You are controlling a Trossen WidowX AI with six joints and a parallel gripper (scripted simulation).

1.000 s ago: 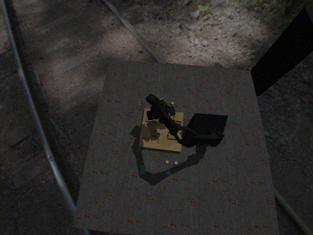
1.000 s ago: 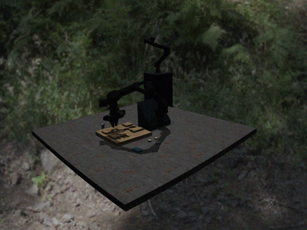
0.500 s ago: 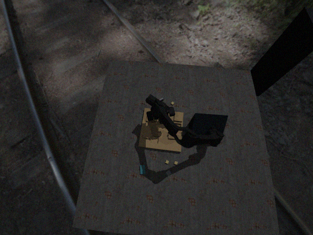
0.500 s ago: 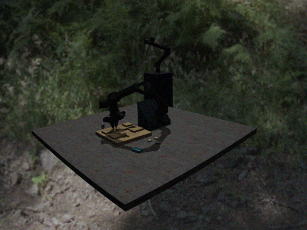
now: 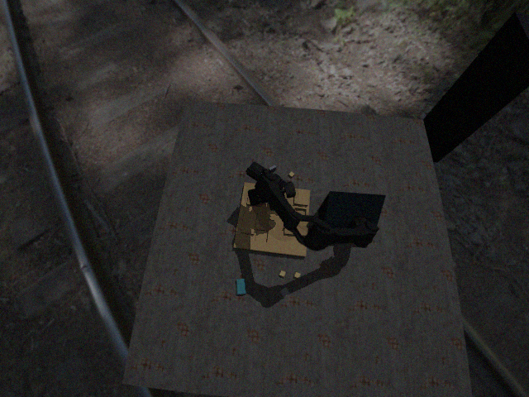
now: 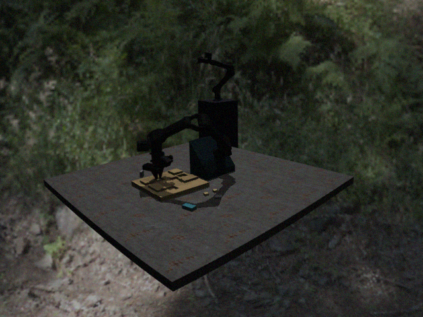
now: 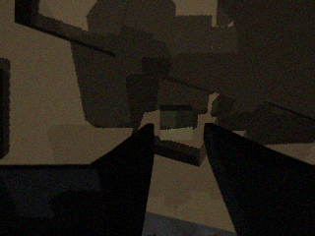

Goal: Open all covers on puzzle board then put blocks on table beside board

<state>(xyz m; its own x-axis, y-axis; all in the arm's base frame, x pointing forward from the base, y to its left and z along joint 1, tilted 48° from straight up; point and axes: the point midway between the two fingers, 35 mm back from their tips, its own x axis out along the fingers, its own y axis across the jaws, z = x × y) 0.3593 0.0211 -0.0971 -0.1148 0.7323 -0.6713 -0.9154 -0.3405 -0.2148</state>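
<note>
Right now the tan puzzle board is 3 cm behind my gripper tip, 5 cm to the left of it and 1 cm below it. Round my gripper tip: teal block (6 cm ahead, 37 cm to the left, 2 cm below).
</note>
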